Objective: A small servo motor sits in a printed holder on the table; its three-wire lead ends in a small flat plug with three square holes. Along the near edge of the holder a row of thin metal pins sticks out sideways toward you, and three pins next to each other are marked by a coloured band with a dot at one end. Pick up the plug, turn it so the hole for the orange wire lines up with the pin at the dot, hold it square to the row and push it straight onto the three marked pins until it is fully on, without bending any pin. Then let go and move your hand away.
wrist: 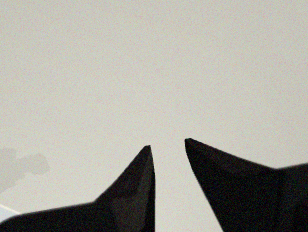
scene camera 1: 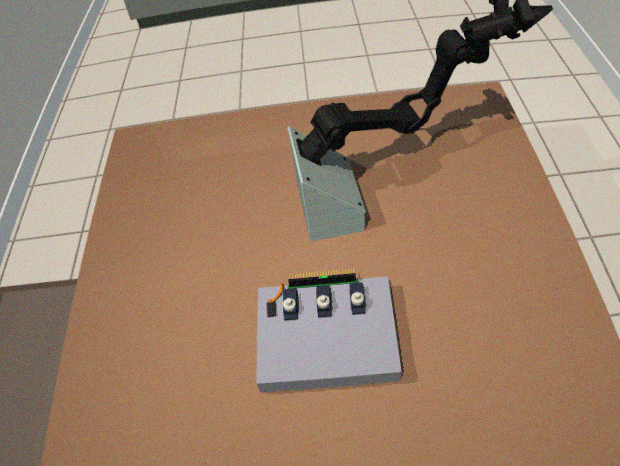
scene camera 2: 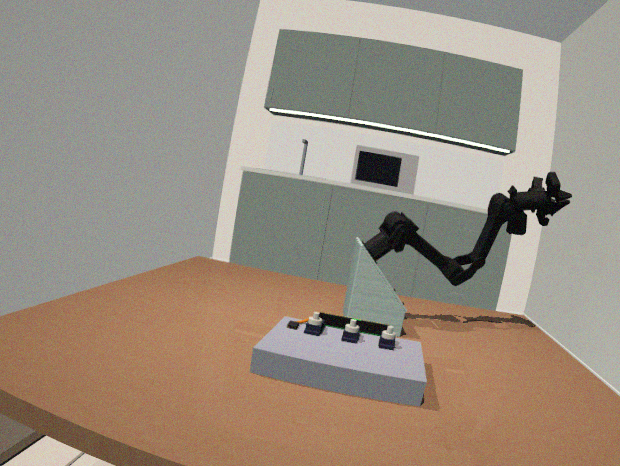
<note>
I see my gripper (scene camera 2: 570,198) and a grey holder (scene camera 1: 345,349).
My gripper also shows in the wrist view (wrist: 168,148). The grey holder also shows in scene camera 2 (scene camera 2: 322,362).
</note>
